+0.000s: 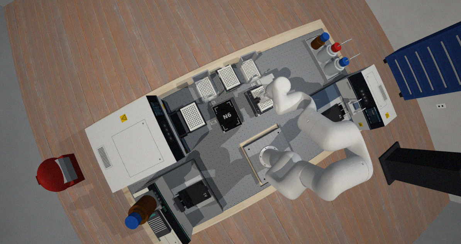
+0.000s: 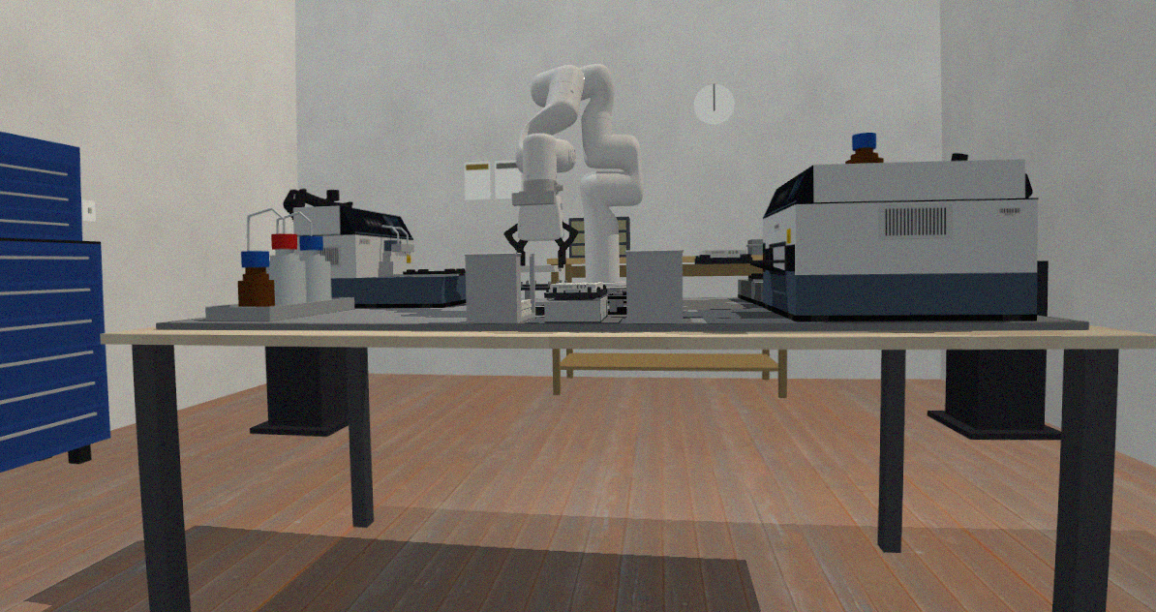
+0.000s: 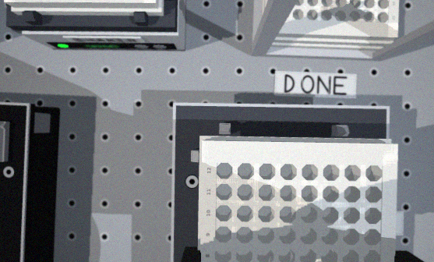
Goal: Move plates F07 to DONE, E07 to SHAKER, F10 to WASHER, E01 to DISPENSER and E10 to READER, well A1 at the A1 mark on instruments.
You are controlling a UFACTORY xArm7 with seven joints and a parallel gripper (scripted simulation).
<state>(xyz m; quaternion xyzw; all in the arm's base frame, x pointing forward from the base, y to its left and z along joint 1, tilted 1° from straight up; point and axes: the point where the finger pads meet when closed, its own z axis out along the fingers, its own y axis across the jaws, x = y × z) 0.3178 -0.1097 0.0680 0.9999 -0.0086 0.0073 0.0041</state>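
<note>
Now: the regrip nest RG 5 cm below my hand. The rest, counted from my hand: washer nest: 31 cm behind, 37 cm to the right, 2 cm below; then black recovery nest N6: 1 cm ahead, 22 cm to the left, 7 cm below; then A1 mark: 7 cm behind, 6 cm to the left, 5 cm below.
</note>
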